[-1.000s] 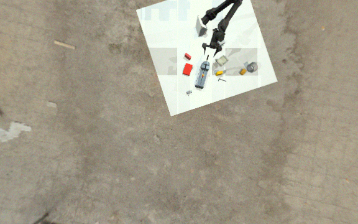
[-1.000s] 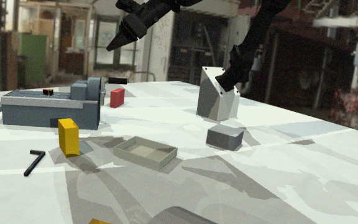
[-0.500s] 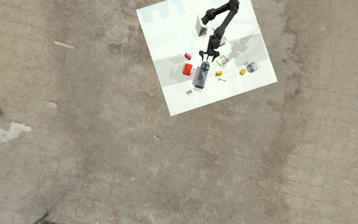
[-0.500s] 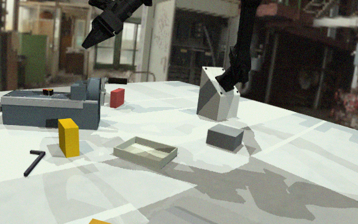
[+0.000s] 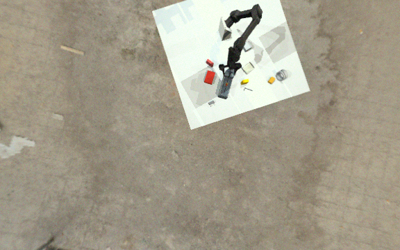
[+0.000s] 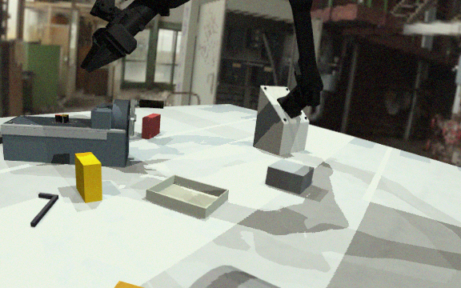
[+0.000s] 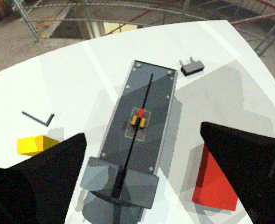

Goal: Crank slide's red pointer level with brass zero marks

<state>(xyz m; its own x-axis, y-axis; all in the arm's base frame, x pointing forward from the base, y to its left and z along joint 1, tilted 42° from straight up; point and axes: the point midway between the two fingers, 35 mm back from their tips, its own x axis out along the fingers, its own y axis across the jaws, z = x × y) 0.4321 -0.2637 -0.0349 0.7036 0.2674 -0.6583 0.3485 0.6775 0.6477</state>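
My gripper tip is 10 cm past the dark crank handle, 10 cm to the right of it and 6 cm above it. From my gripper tip the other things lie so: flat red block 12 cm behind, 12 cm to the right, 17 cm below; then red pointer 5 cm ahead, 2 cm to the right, 10 cm below; then yellow block 9 cm ahead, 18 cm to the left, 15 cm below.
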